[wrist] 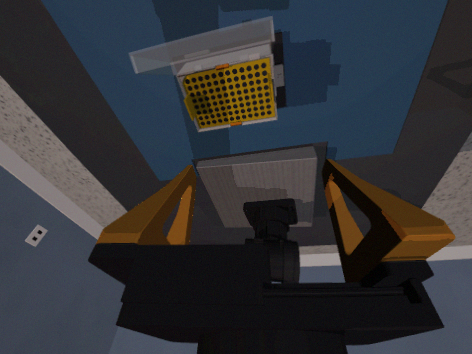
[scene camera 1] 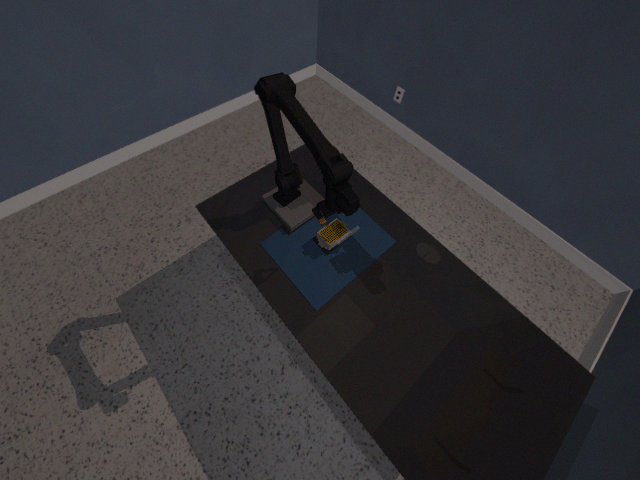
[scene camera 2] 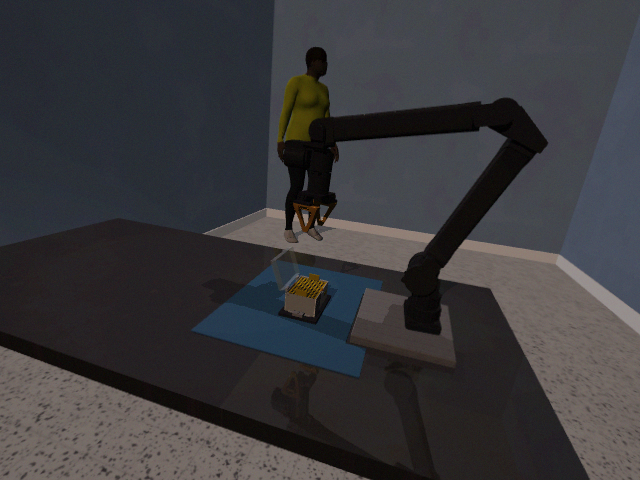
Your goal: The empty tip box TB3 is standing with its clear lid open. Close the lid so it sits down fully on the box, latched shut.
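Pixels of known places: gripper, between the fingertips: [wrist: 257, 168] [scene camera 1: 332, 218] [scene camera 2: 312, 228]; arm's base, origin of its link: [wrist: 270, 210] [scene camera 1: 287, 195] [scene camera 2: 420, 318].
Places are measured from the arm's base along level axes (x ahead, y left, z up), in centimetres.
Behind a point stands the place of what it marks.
The tip box [scene camera 1: 332, 233] @(x 31.4, y -0.8, z 3.2 cm) [scene camera 2: 302, 302] [wrist: 232, 95] @(x 31.2, y -0.4, z 3.2 cm) is a white box with a yellow perforated top, upright on a dark base on the blue mat. Its clear lid [scene camera 1: 348, 236] @(x 39.5, y -1.1, z 11.7 cm) [scene camera 2: 285, 267] @(x 38.2, y -1.2, z 7.5 cm) [wrist: 205, 44] @(x 39.1, y -1.3, z 11.8 cm) stands open, tilted up from the box's edge on the side away from the arm's base. No label can be read. My gripper [scene camera 2: 313, 228] @(x 31.8, y -3.7, z 19.2 cm) [wrist: 257, 168] @(x 31.8, y -3.7, z 19.2 cm) is open and empty, pointing down. It hangs well above the box, apart from box and lid. In the scene camera 1 view the arm's wrist hides part of the fingers.
The blue mat [scene camera 1: 316, 289] @(x 43.4, y -22.8, z -2.6 cm) [scene camera 2: 248, 335] @(x 40.5, y 18.0, z -2.5 cm) [wrist: 370, 130] @(x 16.5, y -21.1, z -2.5 cm) lies on the dark table [scene camera 1: 408, 330] @(x 81.4, y -8.5, z -2.8 cm) [scene camera 2: 155, 279] @(x 78.7, y 0.6, z -2.8 cm). The arm's base stands on a grey-brown slab [scene camera 1: 292, 219] @(x 12.3, y -7.7, z 0.6 cm) [scene camera 2: 382, 328] @(x 9.9, y 7.6, z -0.4 cm) [wrist: 240, 177] @(x 12.8, y 4.1, z -0.2 cm) beside the mat. A person [scene camera 2: 307, 103] in a yellow top stands beyond the table.
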